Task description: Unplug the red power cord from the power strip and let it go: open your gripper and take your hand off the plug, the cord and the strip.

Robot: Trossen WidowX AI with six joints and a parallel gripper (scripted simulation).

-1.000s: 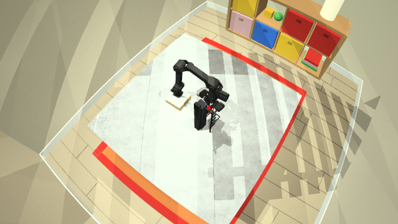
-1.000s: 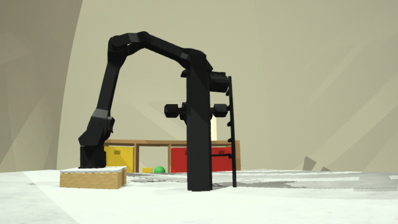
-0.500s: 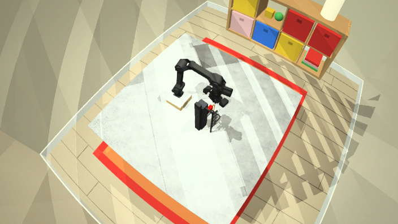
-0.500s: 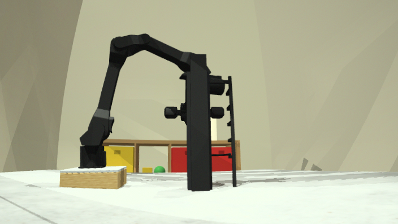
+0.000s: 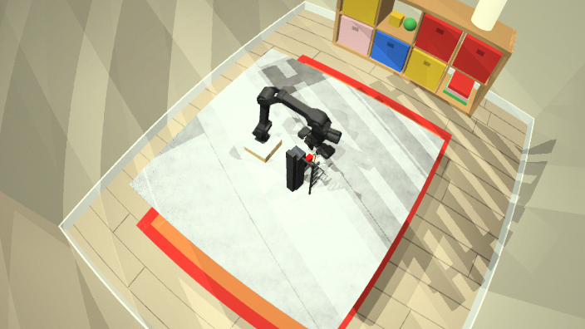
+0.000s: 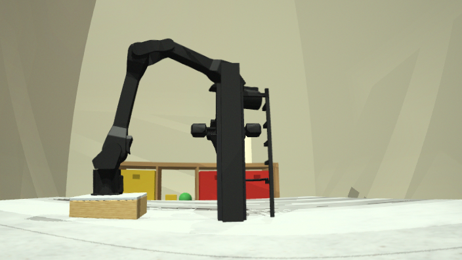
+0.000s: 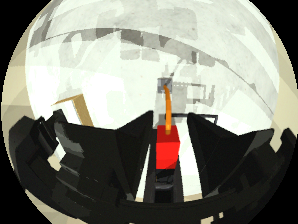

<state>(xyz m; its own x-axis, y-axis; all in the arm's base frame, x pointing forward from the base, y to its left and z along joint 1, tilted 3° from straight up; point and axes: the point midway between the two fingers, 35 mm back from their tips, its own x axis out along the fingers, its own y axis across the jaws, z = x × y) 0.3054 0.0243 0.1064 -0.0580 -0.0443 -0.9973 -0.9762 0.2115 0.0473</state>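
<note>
The red plug lies 1 cm behind my gripper tip and 7 cm to the right of it.
</note>
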